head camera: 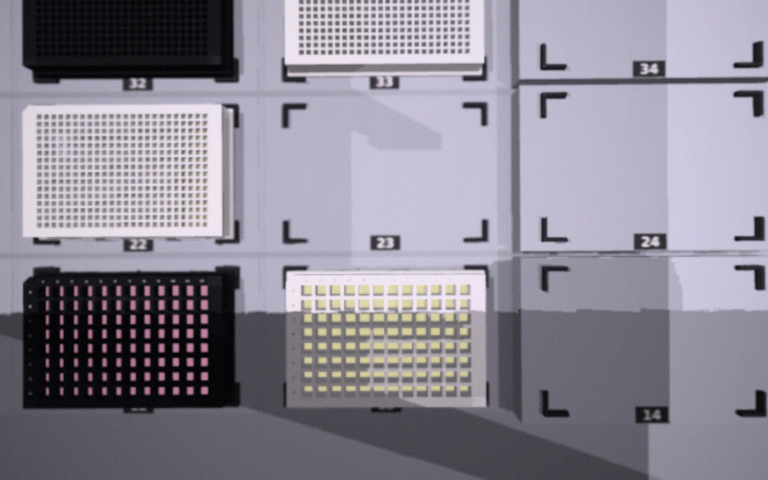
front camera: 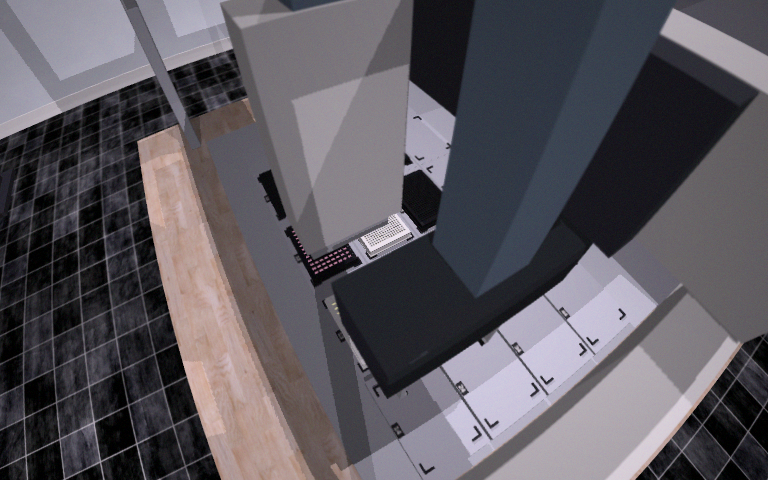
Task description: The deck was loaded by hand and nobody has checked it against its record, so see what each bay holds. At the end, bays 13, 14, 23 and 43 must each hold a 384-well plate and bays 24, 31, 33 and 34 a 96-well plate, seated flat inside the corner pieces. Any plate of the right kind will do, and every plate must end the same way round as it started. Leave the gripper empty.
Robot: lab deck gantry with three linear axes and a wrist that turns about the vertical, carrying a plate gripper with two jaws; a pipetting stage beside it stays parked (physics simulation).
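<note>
The gripper's dark body hangs over the deck in the front view and hides its jaws; their opening cannot be seen. In the head view, bay 12 holds a black 96-well plate with pink wells. Bay 13 holds a white 96-well plate with yellow wells. Bay 22 holds a white 384-well plate. A black 384-well plate is in bay 32, and a white 384-well plate in bay 33. Bay 23, bay 24 and bay 14 hold no plate; bay 34's visible part shows none.
In the front view, a tall grey column and the blue gantry post hide much of the deck. Part of a black plate shows left of the column. A wooden edge runs along the left.
</note>
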